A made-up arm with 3 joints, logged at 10 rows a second.
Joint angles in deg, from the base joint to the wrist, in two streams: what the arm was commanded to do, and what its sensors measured. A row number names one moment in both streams.
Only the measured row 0 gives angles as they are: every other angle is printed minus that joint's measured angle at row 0.
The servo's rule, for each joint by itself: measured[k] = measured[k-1] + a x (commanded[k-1-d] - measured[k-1]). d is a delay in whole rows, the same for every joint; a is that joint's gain. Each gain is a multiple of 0.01, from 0.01 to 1. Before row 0 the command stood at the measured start. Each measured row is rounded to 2 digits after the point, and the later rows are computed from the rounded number. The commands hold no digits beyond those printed.
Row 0, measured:
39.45 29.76 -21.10
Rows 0 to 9, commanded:
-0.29 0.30 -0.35
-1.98 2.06 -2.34
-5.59 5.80 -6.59
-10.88 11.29 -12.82
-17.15 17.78 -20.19
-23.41 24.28 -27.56
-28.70 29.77 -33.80
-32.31 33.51 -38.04
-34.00 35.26 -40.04
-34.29 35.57 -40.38
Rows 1 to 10, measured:
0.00 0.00 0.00
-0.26 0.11 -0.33
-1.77 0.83 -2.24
-5.13 2.67 -6.37
-10.19 5.86 -12.50
-16.31 10.27 -19.81
-22.56 15.45 -27.17
-27.96 20.75 -33.47
-31.79 25.47 -37.81
-33.73 29.09 -39.93
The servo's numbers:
d 1
a 0.88 0.37 0.95

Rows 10 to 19, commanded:
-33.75 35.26 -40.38
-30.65 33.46 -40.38
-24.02 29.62 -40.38
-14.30 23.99 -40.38
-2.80 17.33 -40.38
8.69 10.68 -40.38
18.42 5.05 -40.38
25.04 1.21 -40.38
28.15 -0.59 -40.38
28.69 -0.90 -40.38
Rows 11 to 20, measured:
-34.22 31.49 -40.36
-33.81 32.88 -40.38
-31.03 33.09 -40.38
-24.86 31.81 -40.38
-15.57 28.92 -40.38
-4.33 24.63 -40.38
7.13 19.47 -40.38
17.07 14.13 -40.38
24.08 9.35 -40.38
27.66 5.67 -40.38

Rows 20 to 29, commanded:
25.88 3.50 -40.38
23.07 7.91 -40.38
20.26 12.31 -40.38
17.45 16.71 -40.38
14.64 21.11 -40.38
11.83 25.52 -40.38
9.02 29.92 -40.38
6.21 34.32 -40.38
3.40 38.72 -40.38
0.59 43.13 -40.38
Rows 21 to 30, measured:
28.57 3.24 -40.38
26.20 3.34 -40.38
23.45 5.03 -40.38
20.64 7.72 -40.38
17.83 11.05 -40.38
15.02 14.77 -40.38
12.21 18.75 -40.38
9.40 22.88 -40.38
6.59 27.11 -40.38
3.78 31.41 -40.38

